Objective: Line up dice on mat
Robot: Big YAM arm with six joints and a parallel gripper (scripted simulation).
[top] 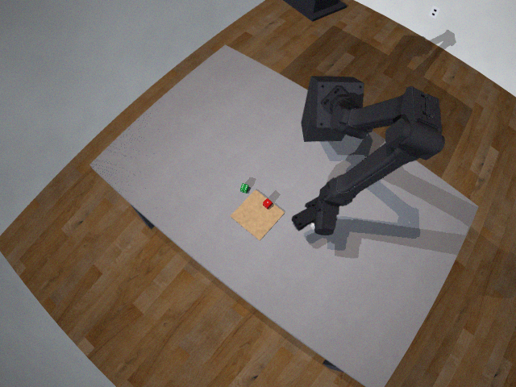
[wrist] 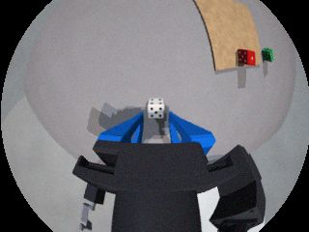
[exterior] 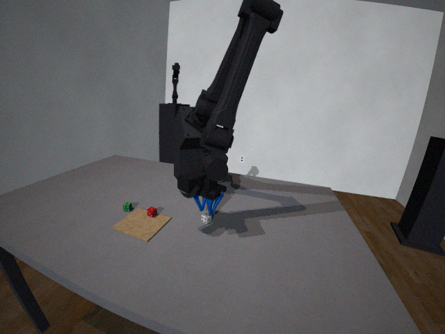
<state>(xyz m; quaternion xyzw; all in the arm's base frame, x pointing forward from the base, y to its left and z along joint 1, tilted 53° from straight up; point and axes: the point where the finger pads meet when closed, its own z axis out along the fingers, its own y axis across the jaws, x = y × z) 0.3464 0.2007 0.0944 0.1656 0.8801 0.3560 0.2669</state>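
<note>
The white die lies 3 cm below my hand. The rest, counted from my hand: tan mat (14 cm ahead, 16 cm to the right, 4 cm below); red die (9 cm ahead, 16 cm to the right, 3 cm below); green die (12 cm ahead, 27 cm to the right, 3 cm below).
</note>
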